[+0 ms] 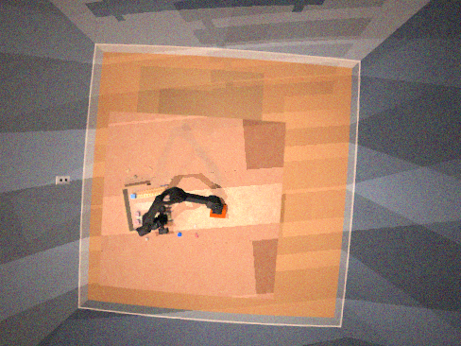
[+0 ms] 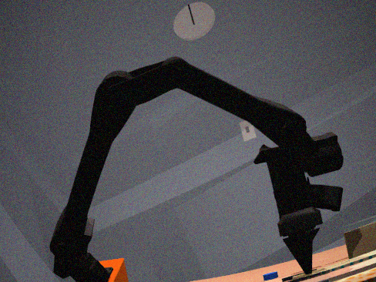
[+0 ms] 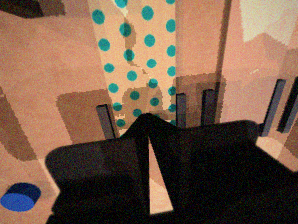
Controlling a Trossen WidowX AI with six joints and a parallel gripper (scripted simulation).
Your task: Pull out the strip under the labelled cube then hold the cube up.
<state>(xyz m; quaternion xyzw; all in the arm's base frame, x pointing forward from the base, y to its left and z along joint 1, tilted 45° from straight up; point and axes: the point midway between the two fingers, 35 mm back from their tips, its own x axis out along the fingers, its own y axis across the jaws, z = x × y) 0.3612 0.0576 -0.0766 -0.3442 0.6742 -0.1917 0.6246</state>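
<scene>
My gripper tip is 100 mm past the small blue disc and 120 mm to the right of it.
</scene>
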